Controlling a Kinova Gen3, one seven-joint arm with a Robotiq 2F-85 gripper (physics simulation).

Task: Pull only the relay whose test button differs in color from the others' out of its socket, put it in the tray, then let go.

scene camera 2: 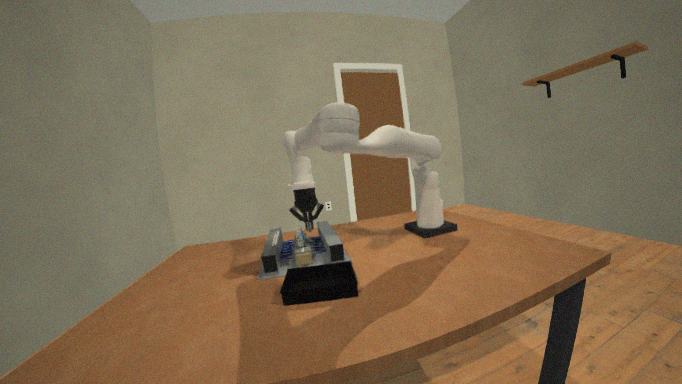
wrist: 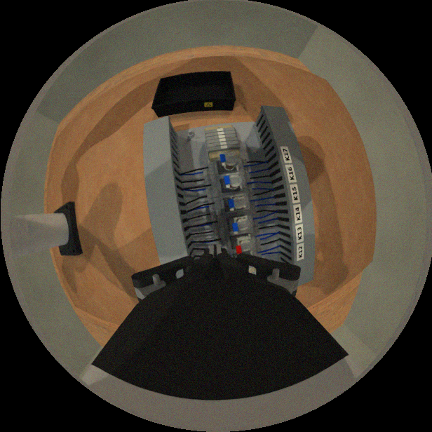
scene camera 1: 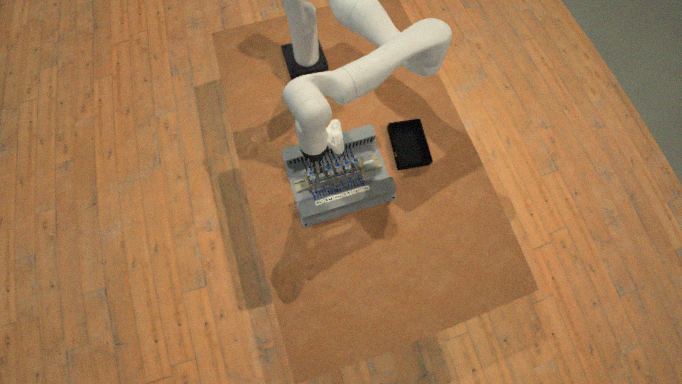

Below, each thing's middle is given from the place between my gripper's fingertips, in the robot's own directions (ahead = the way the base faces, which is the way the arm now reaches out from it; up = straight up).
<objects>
Now: the grey panel [scene camera 1: 295,173] 6 cm to the left of my hand, 5 cm below it and 4 cm ahead of it.
</objects>
